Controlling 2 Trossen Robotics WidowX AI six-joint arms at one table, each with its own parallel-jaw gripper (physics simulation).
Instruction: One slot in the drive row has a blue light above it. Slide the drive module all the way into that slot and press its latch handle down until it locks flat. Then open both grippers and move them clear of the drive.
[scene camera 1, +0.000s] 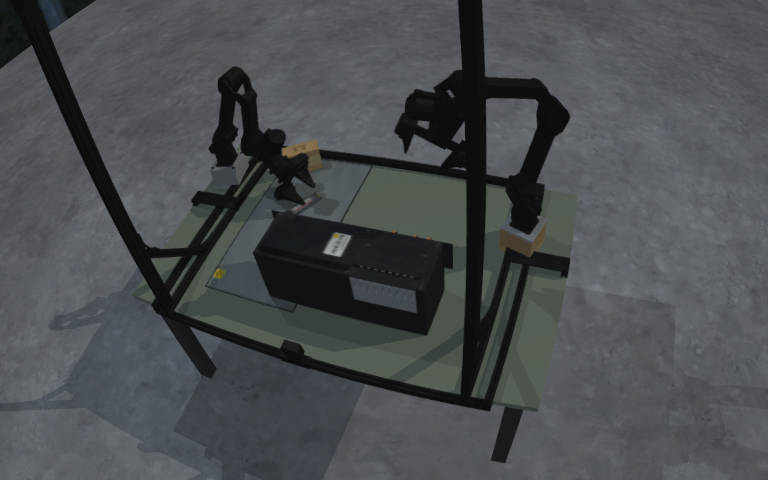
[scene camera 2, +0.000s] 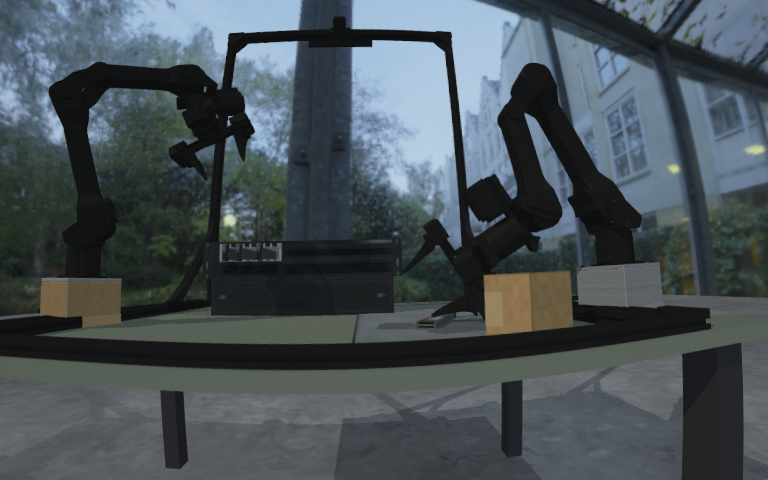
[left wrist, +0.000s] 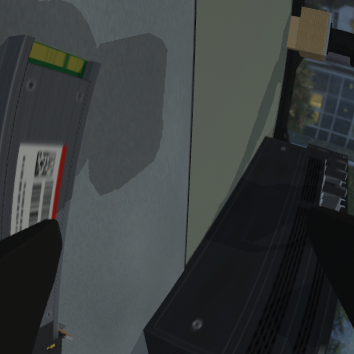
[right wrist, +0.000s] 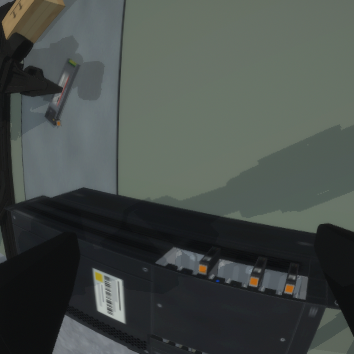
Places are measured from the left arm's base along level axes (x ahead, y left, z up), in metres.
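Where they show: left gripper, fingertip midpoint: (scene camera 1: 309, 196) (scene camera 2: 417, 294) (left wrist: 187, 227) (right wrist: 54, 88); right gripper, fingertip midpoint: (scene camera 1: 422, 160) (scene camera 2: 224, 169) (right wrist: 201, 243); left arm's base, origin of the base link: (scene camera 1: 227, 160) (scene camera 2: 616, 265); right arm's base, origin of the base link: (scene camera 1: 524, 223) (scene camera 2: 82, 278) (left wrist: 327, 38).
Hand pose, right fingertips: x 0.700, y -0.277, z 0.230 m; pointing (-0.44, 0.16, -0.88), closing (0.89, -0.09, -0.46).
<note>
Each offset is from my right fingertips to the centre of the thing. "pt": to the spot under its first point. Level surfaces: height alone.
The drive module @[dy +0.143, dx -0.397, dz -0.310 m] (scene camera 1: 305, 204) (scene camera 2: 428, 323) (left wrist: 42, 117) (right wrist: 70, 76), grey with a white and red label, lies on the grey mat. Its gold connector and orange-tipped latch are at opposite ends. My left gripper (scene camera 1: 308, 195) (scene camera 2: 417, 294) (left wrist: 187, 227) is open and low; one finger overlaps the module in the left wrist view, the other is out to the enclosure side. My right gripper (scene camera 1: 424, 160) (scene camera 2: 224, 169) (right wrist: 201, 243) is open, high above the table. The black drive enclosure @[dy -0.159, dx -0.173, dz -0.229 m] (scene camera 1: 339, 294) (scene camera 2: 300, 294) (left wrist: 235, 240) (right wrist: 225, 315) has a blue light @[pt dy -0.104, dx -0.049, dz -0.144 m] (right wrist: 217, 281) between two orange-tipped handles.
A wooden block @[dy +0.338, dx -0.450, dz -0.274 m] (scene camera 1: 308, 153) (scene camera 2: 549, 302) (right wrist: 35, 17) stands behind the left gripper in scene camera 1. The grey mat @[dz -0.314 m] (scene camera 1: 243, 271) (right wrist: 95, 160) lies on the green table @[dz -0.316 m] (scene camera 1: 407, 198) (right wrist: 225, 100). A black frame post (scene camera 1: 474, 226) rises in front of the right arm in scene camera 1.
</note>
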